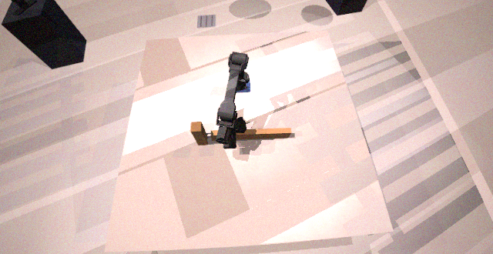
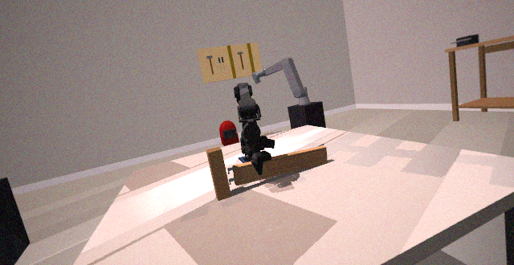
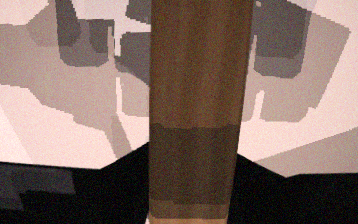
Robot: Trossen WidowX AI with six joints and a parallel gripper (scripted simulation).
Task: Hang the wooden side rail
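Right now the headboard post is 30 mm behind my gripper tip, 140 mm to the right of it and 40 mm above it.
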